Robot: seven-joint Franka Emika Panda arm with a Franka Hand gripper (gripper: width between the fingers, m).
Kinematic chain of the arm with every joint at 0, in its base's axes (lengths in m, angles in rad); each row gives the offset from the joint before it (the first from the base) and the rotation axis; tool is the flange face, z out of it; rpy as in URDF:
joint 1: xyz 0 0 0.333 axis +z
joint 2: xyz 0 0 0 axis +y
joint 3: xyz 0 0 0.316 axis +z
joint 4: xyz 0.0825 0 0 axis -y
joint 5: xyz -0.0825 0 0.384 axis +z
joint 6: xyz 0 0 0 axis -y
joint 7: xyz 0.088 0 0 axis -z
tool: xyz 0 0 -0.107 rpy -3.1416 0 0
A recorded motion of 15 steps. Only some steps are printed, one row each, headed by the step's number.
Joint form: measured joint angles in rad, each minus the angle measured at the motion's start. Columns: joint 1, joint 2, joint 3, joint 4, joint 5, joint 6, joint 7.
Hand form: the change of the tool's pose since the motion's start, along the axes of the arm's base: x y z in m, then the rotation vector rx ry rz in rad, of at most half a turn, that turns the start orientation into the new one. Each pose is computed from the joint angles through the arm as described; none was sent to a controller.
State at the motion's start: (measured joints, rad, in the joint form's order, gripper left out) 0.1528 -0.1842 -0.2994 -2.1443 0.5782 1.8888 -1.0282
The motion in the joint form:
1: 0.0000 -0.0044 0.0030 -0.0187 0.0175 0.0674 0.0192
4: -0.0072 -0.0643 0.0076 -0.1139 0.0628 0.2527 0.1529
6: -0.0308 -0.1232 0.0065 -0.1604 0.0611 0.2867 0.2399
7: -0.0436 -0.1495 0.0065 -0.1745 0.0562 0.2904 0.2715
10: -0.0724 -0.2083 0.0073 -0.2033 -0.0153 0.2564 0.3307
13: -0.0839 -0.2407 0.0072 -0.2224 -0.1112 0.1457 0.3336
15: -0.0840 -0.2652 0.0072 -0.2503 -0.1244 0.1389 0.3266
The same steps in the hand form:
1: 0.0029 -0.0023 -0.0019 -0.0017 -0.0287 -0.0561
4: -0.0066 -0.0145 -0.0048 0.0193 -0.0614 -0.2879
6: -0.0225 -0.0279 0.0026 0.0411 -0.0496 -0.3989
7: -0.0296 -0.0339 0.0079 0.0496 -0.0465 -0.4359
10: -0.0489 -0.0441 0.0158 0.0196 -0.0201 -0.4596
13: -0.0677 -0.0417 0.0092 -0.0410 0.0542 -0.3739
15: -0.0765 -0.0395 0.0051 -0.0468 0.0595 -0.3561

